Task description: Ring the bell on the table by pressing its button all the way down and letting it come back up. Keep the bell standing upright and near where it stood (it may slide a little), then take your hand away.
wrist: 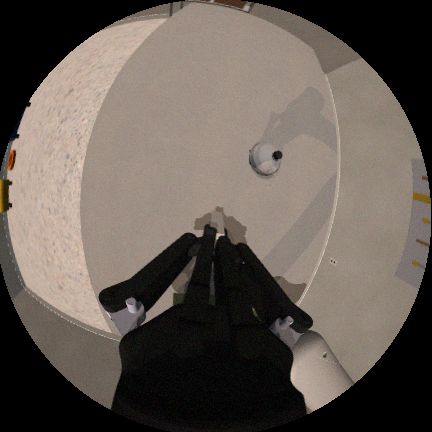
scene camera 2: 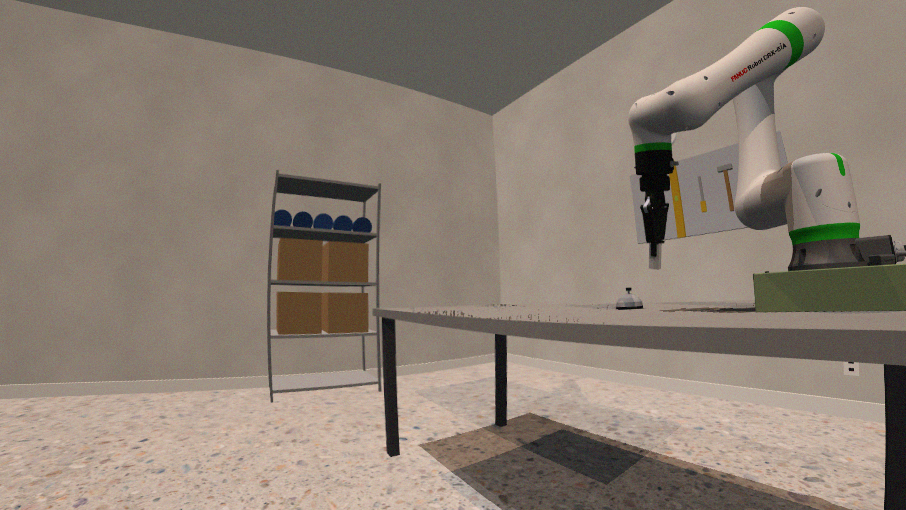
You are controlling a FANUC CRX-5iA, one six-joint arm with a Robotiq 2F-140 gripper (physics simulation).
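Seen in the pictures: gripper, fingertip midpoint: (wrist: pixel 214 219) (scene camera 2: pixel 654 268); arm's base, link origin: (scene camera 2: pixel 827 270).
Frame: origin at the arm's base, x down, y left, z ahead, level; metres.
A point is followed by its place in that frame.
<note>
A silver domed bell (scene camera 2: pixel 628 302) {x 0.054, y -0.033, z 0.496 m} (wrist: pixel 263 159) {x 0.036, y -0.050, z 0.497 m} with a small black button (scene camera 2: pixel 628 289) {x 0.015, y -0.063, z 0.507 m} (wrist: pixel 277 155) {x 0.009, y -0.068, z 0.506 m} on top stands upright on the grey table (scene camera 2: pixel 697 334) {x 0.086, y 0.398, z 0.195 m} (wrist: pixel 165 125) {x 0.075, y 0.169, z 0.554 m}. My gripper (scene camera 2: pixel 654 256) {x -0.035, y 0.064, z 0.373 m} (wrist: pixel 214 219) {x -0.035, y 0.064, z 0.373 m} is shut with nothing between its fingers. It points down and hangs above the table, higher than the bell and a little to its right in the scene view. In the wrist view the bell lies beyond the fingertips, up and to the right. The fingertips are apart from the button.
The arm's base stands on a green block (scene camera 2: pixel 824 288) {x 0.033, y 0.139, z 0.018 m} at the table's right. A shelf unit (scene camera 2: pixel 379 253) with boxes and blue round things stands on the floor beyond the table. A tool board (scene camera 2: pixel 763 190) (wrist: pixel 407 270) hangs on the wall behind the arm.
</note>
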